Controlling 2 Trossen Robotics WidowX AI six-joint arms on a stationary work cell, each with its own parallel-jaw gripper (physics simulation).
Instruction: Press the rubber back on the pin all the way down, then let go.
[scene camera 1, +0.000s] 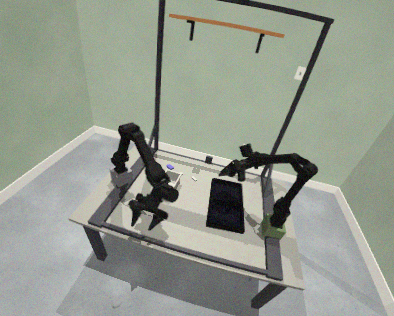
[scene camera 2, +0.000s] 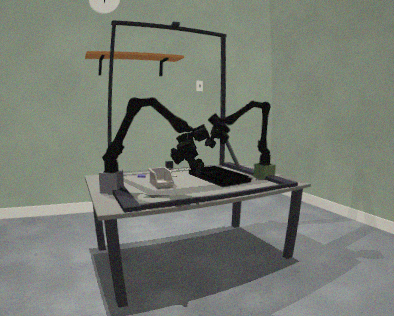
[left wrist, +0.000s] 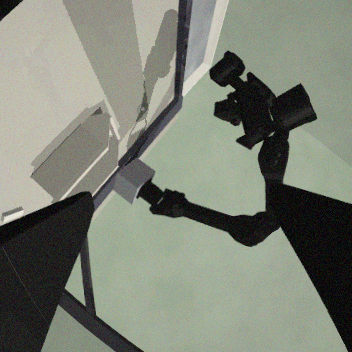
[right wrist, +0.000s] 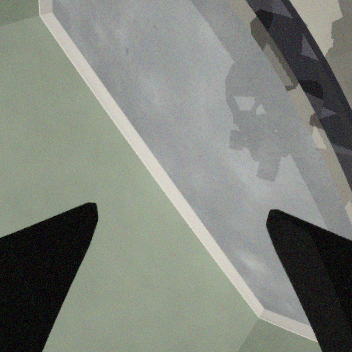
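Pixels of known places: left gripper, fingertip midpoint: (scene camera 1: 219, 174) (scene camera 2: 208, 140) (left wrist: 181, 195); right gripper, fingertip midpoint: (scene camera 1: 140, 228) (scene camera 2: 194, 171) (right wrist: 184, 214); left arm's base, origin of the base link: (scene camera 1: 276, 222) (scene camera 2: 265, 164); right arm's base, origin of the base link: (scene camera 1: 120, 169) (scene camera 2: 111, 171) (left wrist: 143, 187).
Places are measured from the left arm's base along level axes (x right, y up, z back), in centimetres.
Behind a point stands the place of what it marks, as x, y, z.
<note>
A small blue-purple piece (scene camera 1: 170, 167) @[30.9, -7.5, -70.0] (scene camera 2: 141, 176) @[30.9, -7.9, -71.1] lies on the table beyond the grey bin. A small white piece (scene camera 1: 194, 178) @[26.5, -7.7, -51.2] lies between the bin and the black mat; a white piece (left wrist: 12, 215) @[27.9, -7.8, -61.7] also shows in the left wrist view. Which piece is the pin or the rubber back, and whether they are joined, is too small to tell. My left gripper (scene camera 1: 223, 173) @[9.7, 15.3, -36.6] is open and empty, raised above the table near the mat's far end. My right gripper (scene camera 1: 143, 227) @[-28.4, 6.6, -64.0] (right wrist: 184, 214) @[-28.4, 6.6, -64.0] is open and empty above the table's near left part.
An open grey bin (scene camera 1: 175, 180) @[19.6, -7.5, -62.6] (scene camera 2: 161, 180) @[17.5, -8.1, -62.6] (left wrist: 75, 160) @[12.6, -4.0, -60.3] stands left of the middle. A large black mat or tray (scene camera 1: 225, 205) @[10.2, -8.0, -27.6] (scene camera 2: 220, 175) @[11.3, -7.0, -26.4] lies in front of the left arm's green base (scene camera 1: 273, 227) @[-3.8, 0.2, -1.9]. Dark frame posts (scene camera 1: 159, 75) @[47.3, 49.7, -87.1] rise behind the table.
</note>
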